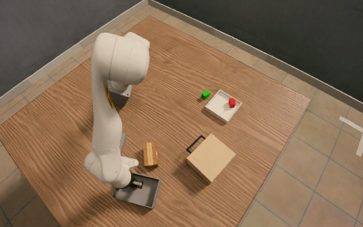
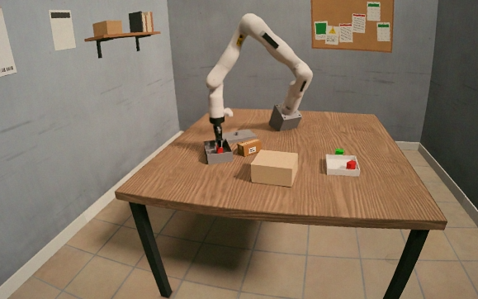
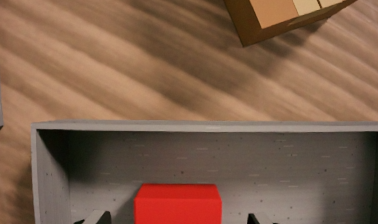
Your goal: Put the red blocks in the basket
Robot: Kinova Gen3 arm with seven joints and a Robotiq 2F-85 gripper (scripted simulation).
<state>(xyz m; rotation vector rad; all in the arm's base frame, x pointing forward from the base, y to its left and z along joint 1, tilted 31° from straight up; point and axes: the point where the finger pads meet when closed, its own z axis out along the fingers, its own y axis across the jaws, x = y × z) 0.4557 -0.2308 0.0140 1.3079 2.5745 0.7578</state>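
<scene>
The grey metal box is 3 cm below my hand, 3 cm ahead of it and 1 cm to the left of it. From my hand the other things lie so: grey lid 22 cm behind, 4 cm below, 2 cm to the right; then blue block 12 cm to the left, 4 cm below, 4 cm behind; then brown cardboard box 14 cm to the left, 7 cm behind, 2 cm below.
</scene>
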